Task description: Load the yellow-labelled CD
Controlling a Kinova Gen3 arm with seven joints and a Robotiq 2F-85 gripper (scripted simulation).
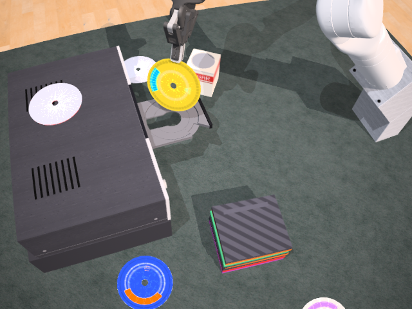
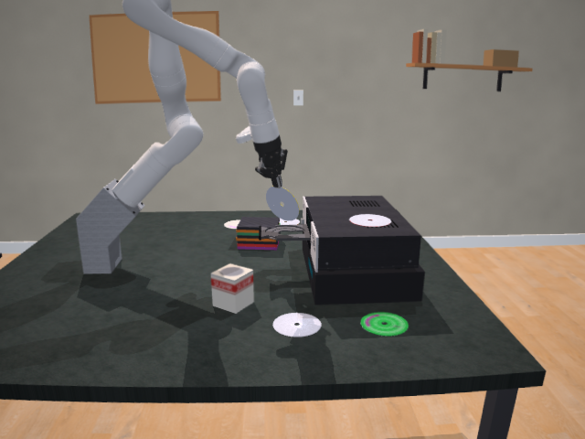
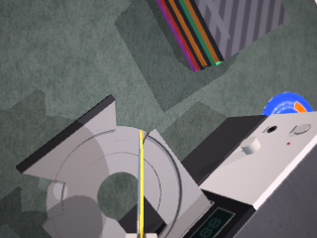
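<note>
Right now the CD is 2 cm ahead of my hand, 2 cm to the left of it and 7 cm below it. From my hand the other things lie so: striped-top case 2 cm behind, 32 cm to the left, 22 cm below; sugar box 15 cm behind, 15 cm to the right, 25 cm below.
</note>
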